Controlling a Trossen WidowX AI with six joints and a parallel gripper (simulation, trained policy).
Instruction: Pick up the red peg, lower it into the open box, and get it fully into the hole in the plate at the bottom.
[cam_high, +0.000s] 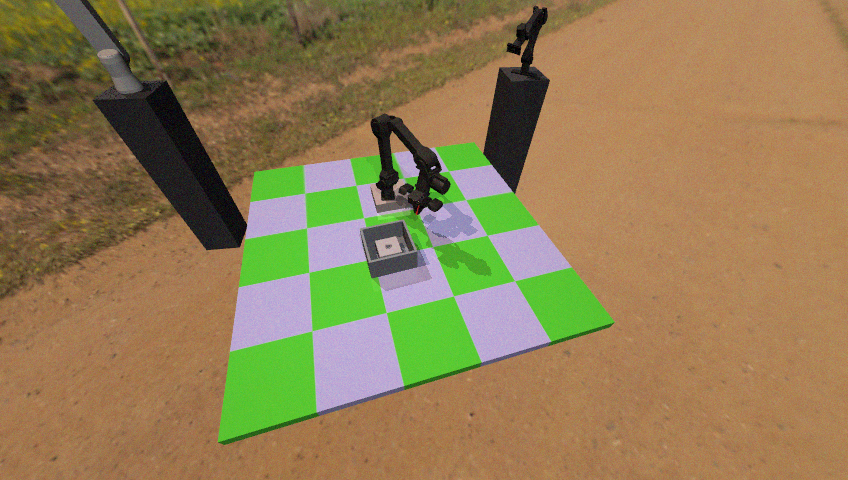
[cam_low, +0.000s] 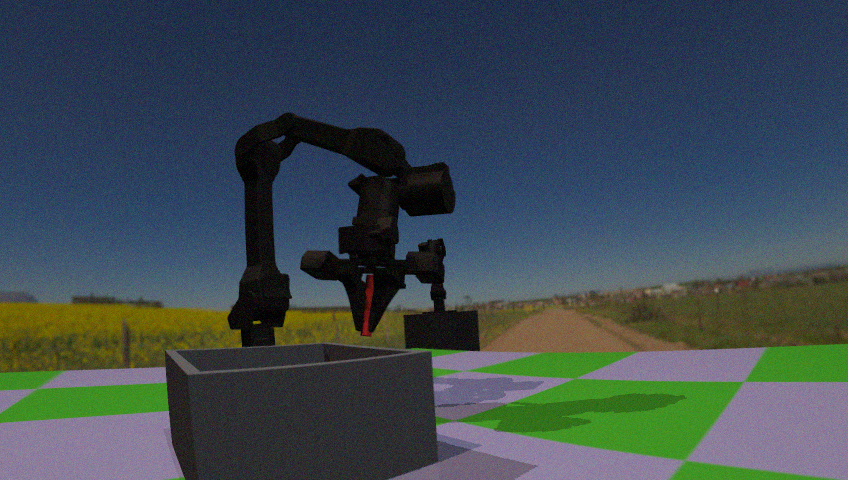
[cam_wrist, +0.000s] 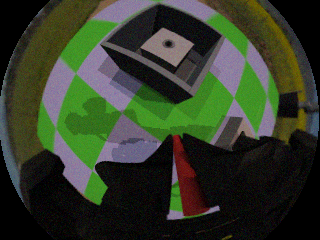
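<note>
Right now the pale plate is 130 mm to the right of my gripper tip, 130 mm ahead of it and 60 mm below it. The rest, counted from my gripper tip: dark grey box: 130 mm to the right, 130 mm ahead, 80 mm below; then red peg: 30 mm above, 10 mm to the left, 10 mm behind.
</note>
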